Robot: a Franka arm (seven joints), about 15 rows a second.
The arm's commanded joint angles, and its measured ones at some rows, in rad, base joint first. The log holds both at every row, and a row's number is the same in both.
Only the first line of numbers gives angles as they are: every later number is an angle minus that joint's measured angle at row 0.
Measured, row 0:
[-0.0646 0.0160 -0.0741 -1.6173 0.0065 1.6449 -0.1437]
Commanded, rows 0 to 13:
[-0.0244 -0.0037 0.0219 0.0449 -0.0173 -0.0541 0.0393]
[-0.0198 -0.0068 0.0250 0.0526 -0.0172 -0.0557 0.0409]
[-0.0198 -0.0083 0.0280 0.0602 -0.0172 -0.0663 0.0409]
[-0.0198 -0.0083 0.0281 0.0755 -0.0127 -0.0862 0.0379]
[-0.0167 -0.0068 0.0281 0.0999 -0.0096 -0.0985 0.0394]
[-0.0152 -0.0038 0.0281 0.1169 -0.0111 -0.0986 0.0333]
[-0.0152 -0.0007 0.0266 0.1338 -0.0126 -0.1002 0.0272]
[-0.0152 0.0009 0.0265 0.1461 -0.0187 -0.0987 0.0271]
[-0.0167 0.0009 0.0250 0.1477 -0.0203 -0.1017 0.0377]
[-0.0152 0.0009 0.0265 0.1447 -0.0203 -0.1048 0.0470]
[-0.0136 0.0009 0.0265 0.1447 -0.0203 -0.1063 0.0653]
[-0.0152 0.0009 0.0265 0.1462 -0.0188 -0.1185 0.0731]
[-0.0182 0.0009 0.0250 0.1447 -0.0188 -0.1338 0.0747]
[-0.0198 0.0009 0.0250 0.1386 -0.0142 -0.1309 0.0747]
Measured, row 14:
[-0.0039 -0.0001 0.0125 0.1351 -0.0017 -0.1141 0.0545]
